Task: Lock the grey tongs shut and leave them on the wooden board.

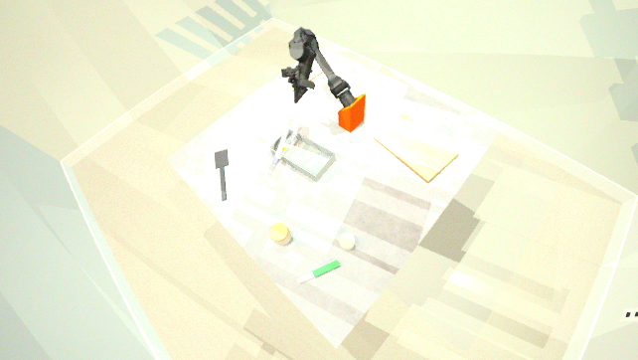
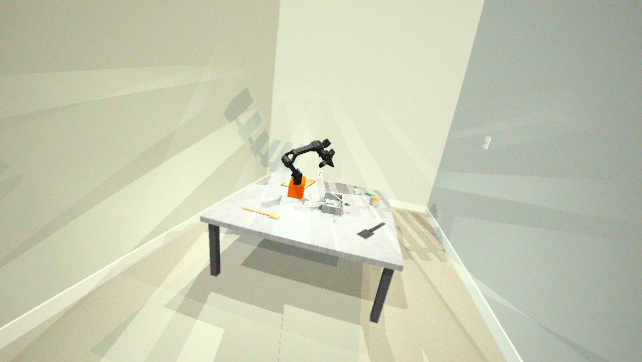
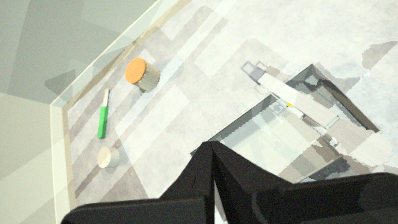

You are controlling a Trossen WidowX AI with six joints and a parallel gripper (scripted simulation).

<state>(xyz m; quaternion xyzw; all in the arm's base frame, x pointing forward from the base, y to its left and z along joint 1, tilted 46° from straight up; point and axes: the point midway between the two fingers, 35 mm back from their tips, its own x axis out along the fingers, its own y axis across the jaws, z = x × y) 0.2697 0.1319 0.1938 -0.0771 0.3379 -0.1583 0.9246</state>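
The yellow mark lies 8 cm ahead of my gripper tip, 6 cm to the right of it and 28 cm below it. Round my gripper tip: wooden board 39 cm behind, 40 cm to the left, 33 cm below; then roasting tin 4 cm ahead, 1 cm to the left, 31 cm below; then dark spatula 38 cm ahead, 26 cm to the right, 34 cm below.
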